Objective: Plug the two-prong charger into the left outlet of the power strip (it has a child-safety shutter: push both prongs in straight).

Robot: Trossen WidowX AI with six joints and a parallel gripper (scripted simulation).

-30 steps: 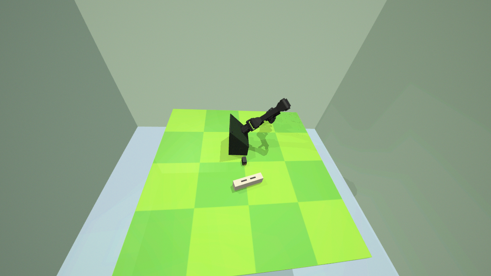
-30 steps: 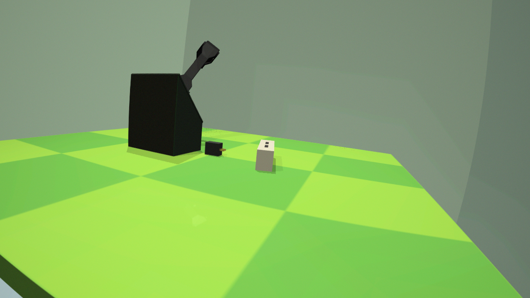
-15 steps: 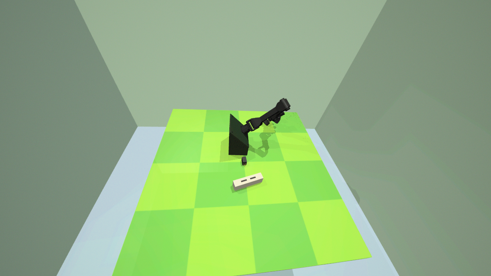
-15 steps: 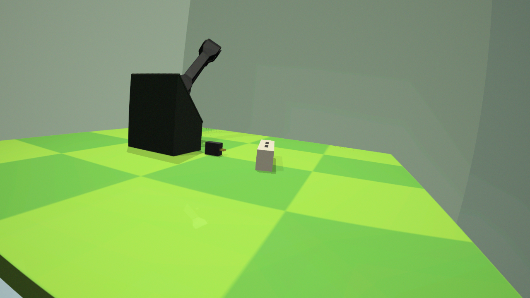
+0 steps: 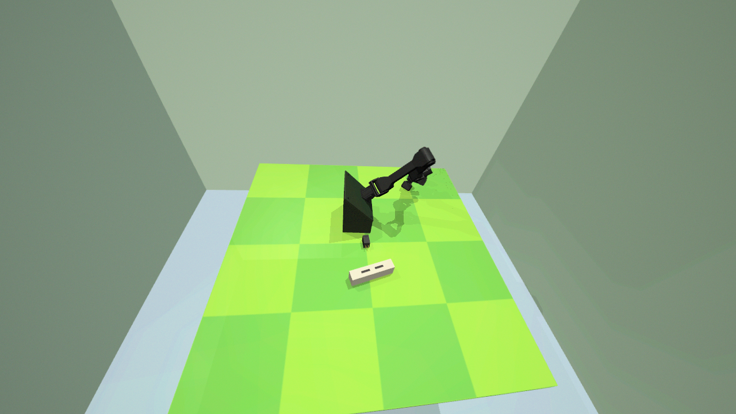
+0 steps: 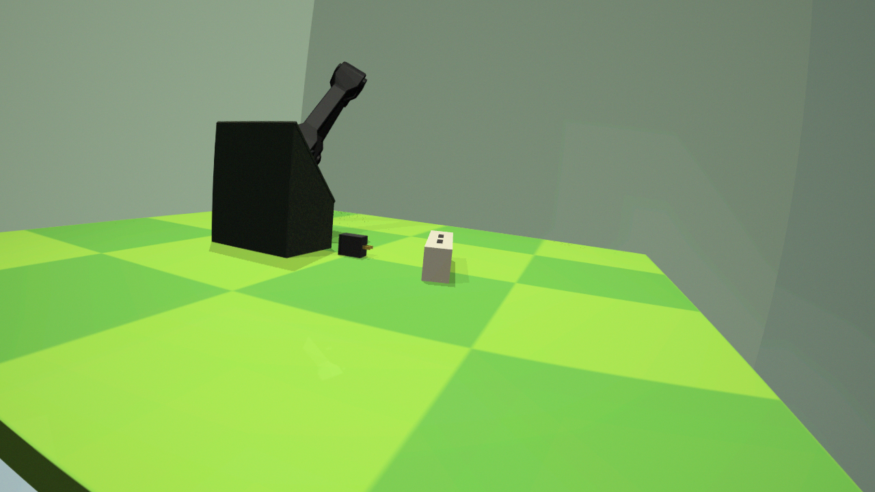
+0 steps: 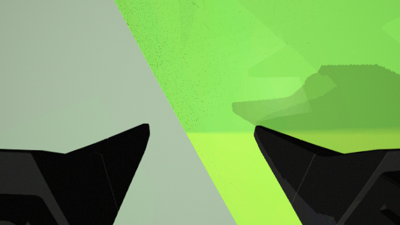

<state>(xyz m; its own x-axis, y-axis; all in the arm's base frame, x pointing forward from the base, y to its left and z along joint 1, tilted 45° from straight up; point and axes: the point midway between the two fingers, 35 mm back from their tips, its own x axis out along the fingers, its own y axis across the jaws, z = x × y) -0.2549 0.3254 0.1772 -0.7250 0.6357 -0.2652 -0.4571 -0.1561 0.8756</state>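
Now: the charger 510 mm ahead of my gripper tip, 370 mm to the right of it and 20 mm below it.
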